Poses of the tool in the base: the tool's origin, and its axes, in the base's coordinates. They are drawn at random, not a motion.
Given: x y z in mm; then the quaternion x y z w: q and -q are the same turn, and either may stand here.
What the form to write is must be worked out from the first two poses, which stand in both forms.
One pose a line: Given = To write
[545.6, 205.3, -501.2, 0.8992, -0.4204, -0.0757, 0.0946] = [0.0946, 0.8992, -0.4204, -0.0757, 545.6, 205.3, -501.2]
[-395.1, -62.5, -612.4, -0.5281, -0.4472, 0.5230, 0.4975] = [0.4975, -0.5281, -0.4472, 0.5230, -395.1, -62.5, -612.4]
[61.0, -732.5, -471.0, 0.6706, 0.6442, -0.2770, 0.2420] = [0.2420, 0.6706, 0.6442, -0.2770, 61.0, -732.5, -471.0]
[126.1, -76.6, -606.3, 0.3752, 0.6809, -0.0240, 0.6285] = [0.6285, 0.3752, 0.6809, -0.0240, 126.1, -76.6, -606.3]
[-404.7, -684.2, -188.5, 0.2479, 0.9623, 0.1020, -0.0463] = [0.0463, -0.2479, -0.9623, -0.1020, -404.7, -684.2, -188.5]
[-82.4, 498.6, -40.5, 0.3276, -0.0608, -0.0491, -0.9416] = [0.9416, -0.3276, 0.0608, 0.0491, -82.4, 498.6, -40.5]
